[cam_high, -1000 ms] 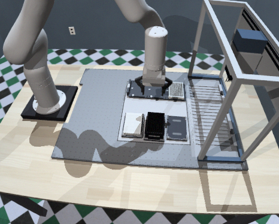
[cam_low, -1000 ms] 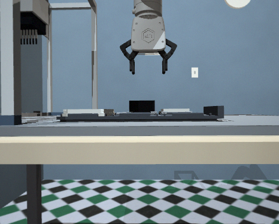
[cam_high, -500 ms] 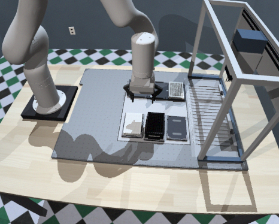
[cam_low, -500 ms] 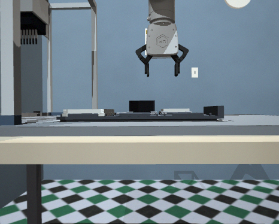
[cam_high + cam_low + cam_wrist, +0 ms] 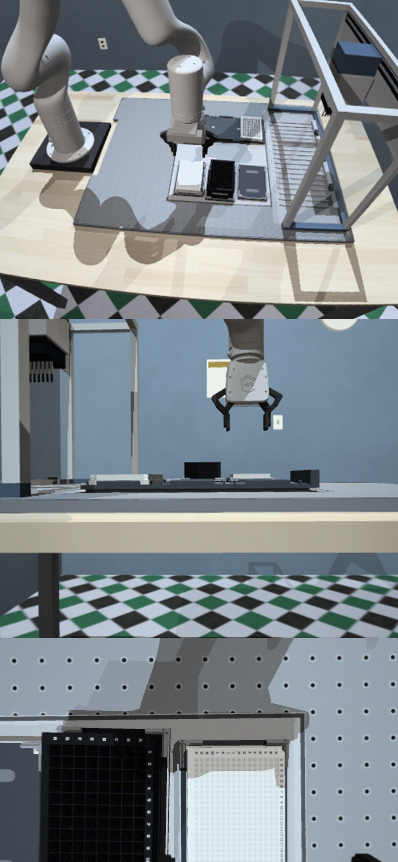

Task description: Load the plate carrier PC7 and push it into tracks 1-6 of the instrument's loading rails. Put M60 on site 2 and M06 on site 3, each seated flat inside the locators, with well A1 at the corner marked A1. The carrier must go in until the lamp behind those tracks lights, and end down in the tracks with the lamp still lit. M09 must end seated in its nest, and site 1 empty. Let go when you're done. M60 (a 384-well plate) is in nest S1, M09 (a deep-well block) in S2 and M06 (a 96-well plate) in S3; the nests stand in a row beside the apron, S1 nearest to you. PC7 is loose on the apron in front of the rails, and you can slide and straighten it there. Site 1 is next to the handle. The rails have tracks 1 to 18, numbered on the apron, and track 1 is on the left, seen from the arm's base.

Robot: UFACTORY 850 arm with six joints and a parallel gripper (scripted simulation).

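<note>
The nest S1 is 140 mm below my hand. From my hand the other things lie so: carrier PC7: 250 mm to the left, 130 mm below, 120 mm ahead; nest S3: 210 mm ahead, 140 mm below, 10 mm to the right; plate: 240 mm to the left, 230 mm ahead, 120 mm below.
</note>
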